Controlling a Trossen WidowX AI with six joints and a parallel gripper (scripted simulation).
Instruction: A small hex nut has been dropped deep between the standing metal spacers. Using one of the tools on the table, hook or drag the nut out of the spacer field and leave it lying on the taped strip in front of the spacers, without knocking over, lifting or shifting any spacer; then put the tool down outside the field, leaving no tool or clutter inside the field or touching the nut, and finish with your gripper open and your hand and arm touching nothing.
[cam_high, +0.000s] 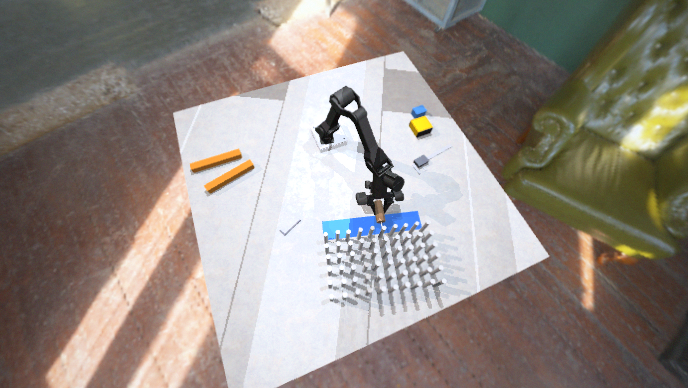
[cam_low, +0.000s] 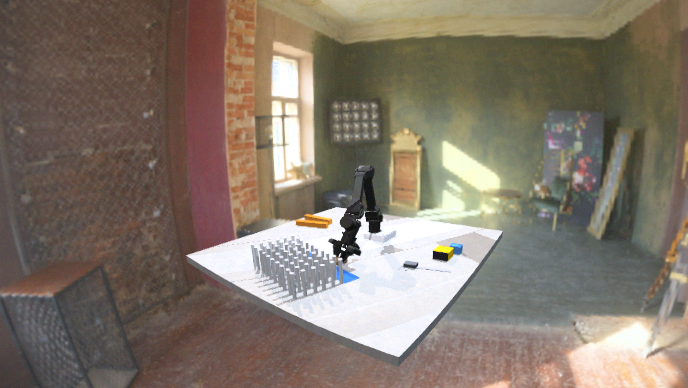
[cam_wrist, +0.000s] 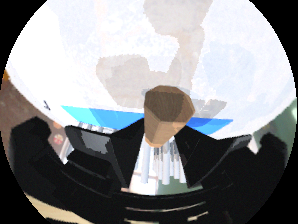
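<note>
Right now the blue taped strip is 4 cm ahead of my gripper tip, 4 cm to the right of it and 1 cm below it. From my gripper tip the other things lie so: dark L-shaped hook: 38 cm to the right, 1 cm below; blue block: 49 cm behind, 33 cm to the left, 1 cm above.
</note>
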